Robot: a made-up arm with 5 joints. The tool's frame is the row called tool.
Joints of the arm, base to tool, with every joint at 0 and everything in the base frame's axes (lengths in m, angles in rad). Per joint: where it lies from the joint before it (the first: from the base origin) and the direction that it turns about. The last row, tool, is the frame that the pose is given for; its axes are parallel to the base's.
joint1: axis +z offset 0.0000 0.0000 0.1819
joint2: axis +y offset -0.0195 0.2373 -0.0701
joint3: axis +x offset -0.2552 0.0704 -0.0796
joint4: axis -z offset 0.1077 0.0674 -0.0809
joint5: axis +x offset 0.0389 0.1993 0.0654
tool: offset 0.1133 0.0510 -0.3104
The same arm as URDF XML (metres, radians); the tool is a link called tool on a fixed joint. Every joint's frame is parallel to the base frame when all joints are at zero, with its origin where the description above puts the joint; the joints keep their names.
<robot name="arm">
<joint name="tool_joint" type="fixed"><parent link="link5"/><child link="tool"/><origin xyz="0.1133 0.0510 -0.3104"/></joint>
<joint name="joint5" type="continuous"><parent link="link4"/><child link="link5"/><origin xyz="0.0389 0.1993 0.0654"/><axis xyz="1 0 0"/></joint>
<joint name="joint4" type="continuous"><parent link="link3"/><child link="link4"/><origin xyz="0.1077 0.0674 -0.0809"/><axis xyz="0 0 -1"/></joint>
<joint name="joint3" type="continuous"><parent link="link2"/><child link="link3"/><origin xyz="-0.2552 0.0704 -0.0796"/><axis xyz="1 0 0"/></joint>
<joint name="joint2" type="continuous"><parent link="link1"/><child link="link2"/><origin xyz="-0.0195 0.2373 -0.0701"/><axis xyz="0 1 0"/></joint>
<joint name="joint1" type="continuous"><parent link="base"/><child link="link1"/><origin xyz="0.0000 0.0000 0.1819"/><axis xyz="0 0 1"/></joint>
<link name="base"/>
<link name="link1"/>
<link name="link2"/>
<link name="link3"/>
<link name="link4"/>
<link name="link5"/>
<link name="tool"/>
</robot>

